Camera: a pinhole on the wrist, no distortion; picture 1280 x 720 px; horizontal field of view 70.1 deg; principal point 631.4 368.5 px. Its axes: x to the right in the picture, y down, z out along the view. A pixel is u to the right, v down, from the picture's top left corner.
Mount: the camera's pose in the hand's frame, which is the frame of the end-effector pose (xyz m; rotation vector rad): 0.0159 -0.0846 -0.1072 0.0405 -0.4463 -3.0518
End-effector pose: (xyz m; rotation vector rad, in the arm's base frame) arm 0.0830 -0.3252 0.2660 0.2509 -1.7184 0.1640
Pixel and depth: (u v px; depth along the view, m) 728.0 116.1 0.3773
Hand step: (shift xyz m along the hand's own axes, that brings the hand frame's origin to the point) -0.0424 0.1205 0.2235
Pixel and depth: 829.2 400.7 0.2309
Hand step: -0.0415 -0.0295 0.1154
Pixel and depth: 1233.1 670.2 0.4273
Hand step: -0.2725 -0.1148 0.3376
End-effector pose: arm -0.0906 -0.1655 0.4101 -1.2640 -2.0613 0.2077
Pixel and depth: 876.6 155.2 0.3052
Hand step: -0.0802 0.0658 0.1632
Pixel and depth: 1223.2 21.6 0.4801
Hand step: -0.3209 0.2082 0.2948
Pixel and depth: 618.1 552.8 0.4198
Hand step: 0.0121 -0.0456 0.3193
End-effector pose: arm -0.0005 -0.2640 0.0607 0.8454 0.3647 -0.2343
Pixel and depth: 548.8 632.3 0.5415
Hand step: 0.0545 -0.0769 0.4572
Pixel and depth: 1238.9 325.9 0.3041
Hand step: -0.1973 0.0036 0.1764
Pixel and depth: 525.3 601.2 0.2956
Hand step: 0.0441 -0.0703 0.1982
